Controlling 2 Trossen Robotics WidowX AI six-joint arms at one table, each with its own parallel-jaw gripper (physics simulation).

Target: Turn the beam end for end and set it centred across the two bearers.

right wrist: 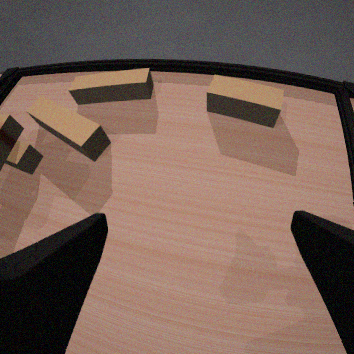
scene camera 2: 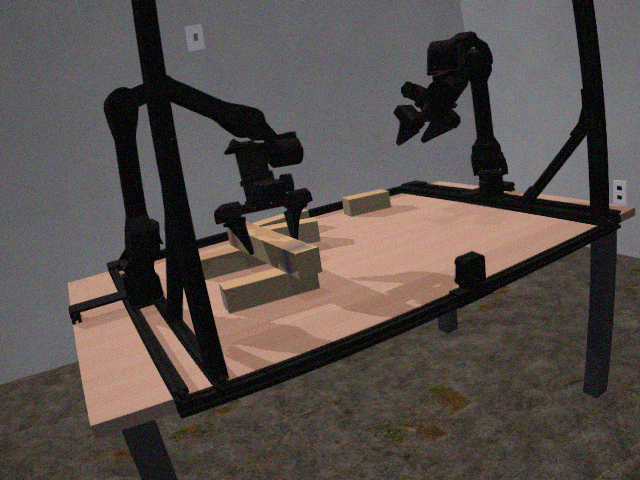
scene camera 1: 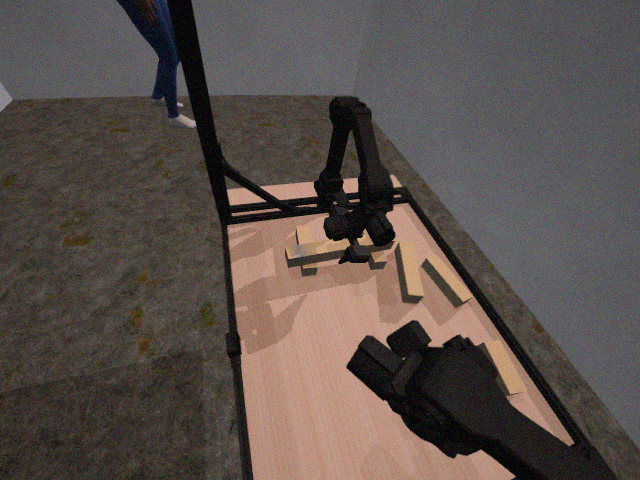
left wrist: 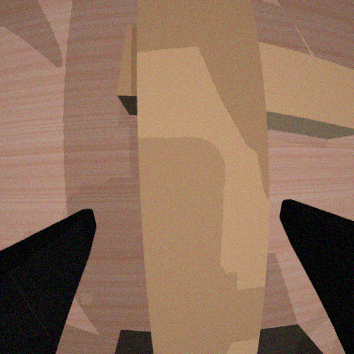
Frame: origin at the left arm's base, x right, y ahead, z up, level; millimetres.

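Where they show: left gripper, between the fingertips: (scene camera 1: 334,250) (left wrist: 188,214); right gripper, between the fingertips: (right wrist: 201,222) (scene camera 2: 410,143); left arm's base, origin of its link: (scene camera 2: 145,301) (scene camera 1: 324,202); right arm's base, origin of its link: (scene camera 2: 492,196).
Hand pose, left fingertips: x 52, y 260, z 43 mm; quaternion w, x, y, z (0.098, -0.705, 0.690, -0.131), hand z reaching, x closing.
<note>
Each offset is from my left fingertips to the centre of the thing.
The beam {dx -23, dy -4, dz +4 mm} (scene camera 1: 320,251) (scene camera 2: 305,252) (left wrist: 200,100) lies level across the two bearers, its blue-marked end at the left in scene camera 1 and at the front in scene camera 2. A dark red mark shows on its other end in the right wrist view. One bearer {dx +75, dy -51, dz -40 mm} (scene camera 1: 309,270) (scene camera 2: 268,294) (left wrist: 305,90) is under the blue-marked part, the other bearer {dx -148, dy -28, dz -40 mm} (scene camera 1: 377,263) (scene camera 2: 227,263) (left wrist: 290,340) under the far part. My left gripper (scene camera 2: 273,245) (left wrist: 188,214) is open, one finger on each side of the beam, with gaps. My right gripper (scene camera 1: 385,346) (scene camera 2: 410,142) (right wrist: 201,222) is open and empty, high above the table.
Three loose wooden blocks lie apart from the bearers: one block {dx -222, dy +98, dz -37 mm} (scene camera 1: 408,273) (scene camera 2: 305,230) (right wrist: 70,122) close by, a slanted block {dx -332, dy +155, dz -40 mm} (scene camera 1: 447,281) (right wrist: 112,87) beside it, and a block {dx -320, dy +422, dz -38 mm} (scene camera 1: 506,366) (scene camera 2: 367,202) (right wrist: 245,102) farther off near the black frame rail.
</note>
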